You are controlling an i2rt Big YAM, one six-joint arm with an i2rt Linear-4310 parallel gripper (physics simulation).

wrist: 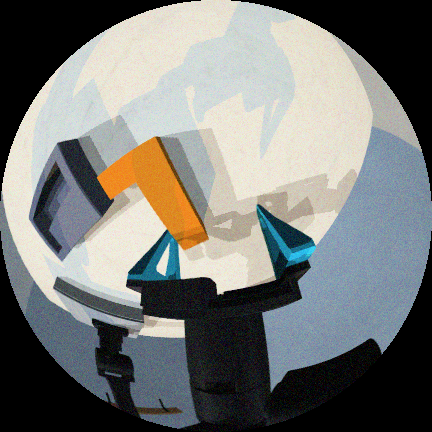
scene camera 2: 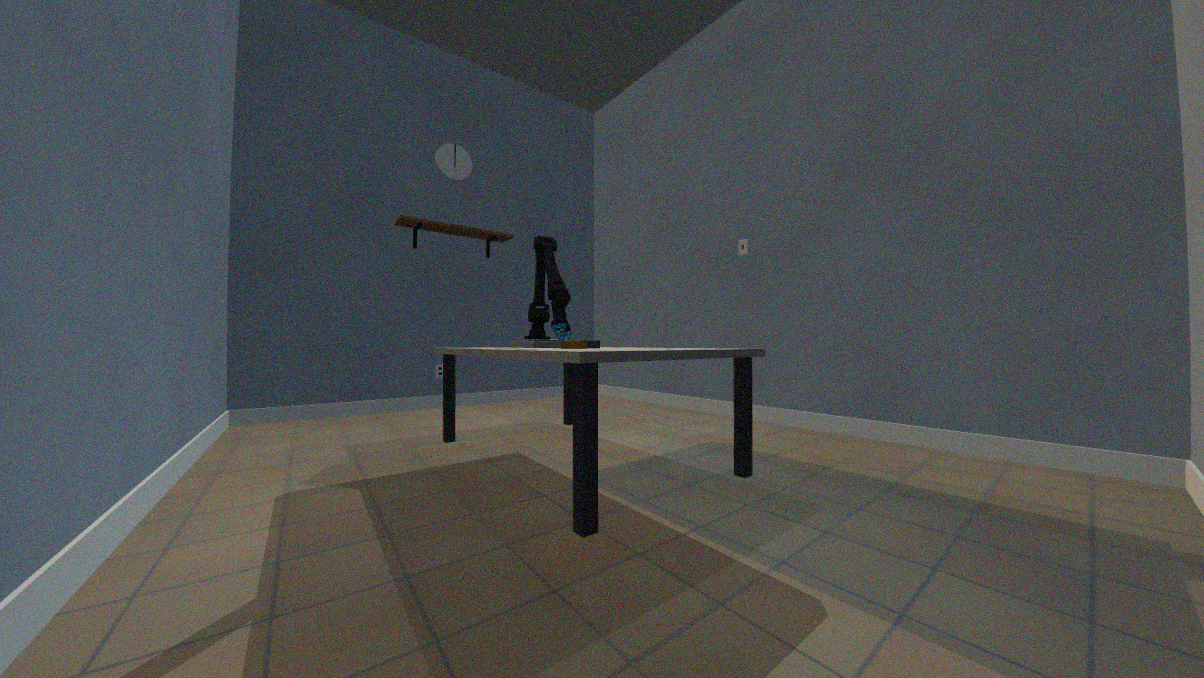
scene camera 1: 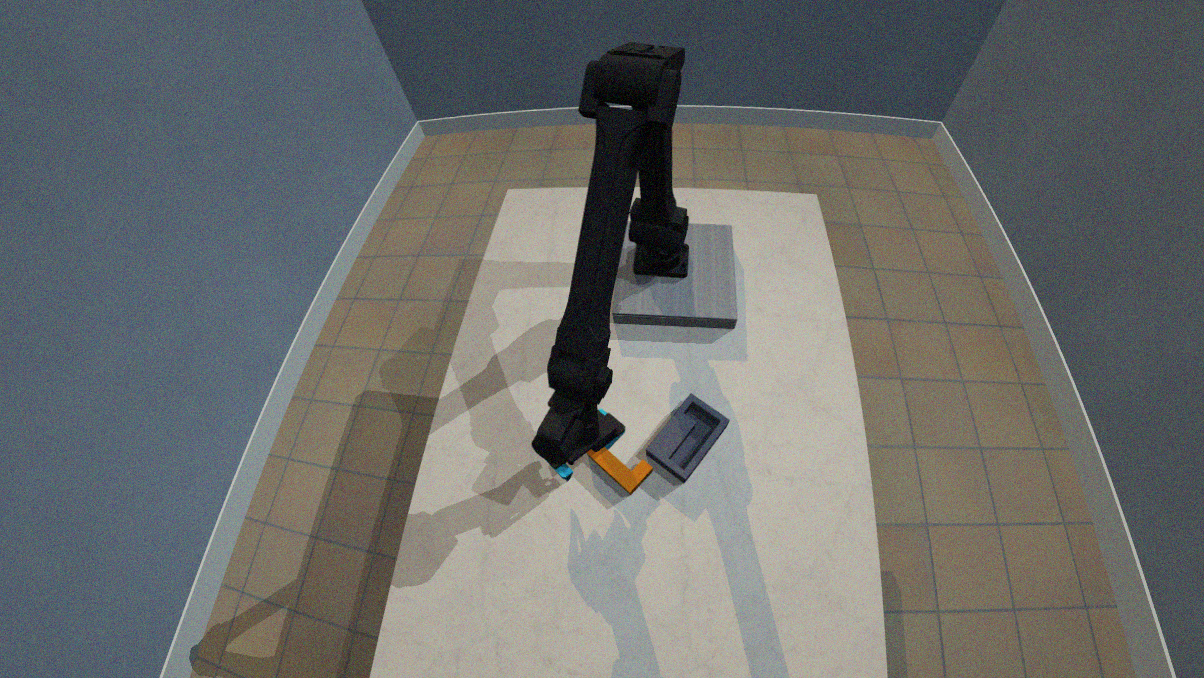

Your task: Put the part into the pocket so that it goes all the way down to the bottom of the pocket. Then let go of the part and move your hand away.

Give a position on an orange part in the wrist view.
At 148, 164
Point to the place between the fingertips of the gripper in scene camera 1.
586, 462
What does the orange part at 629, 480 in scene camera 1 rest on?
The table.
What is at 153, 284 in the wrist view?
The gripper.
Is the gripper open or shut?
Open.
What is the gripper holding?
Nothing.
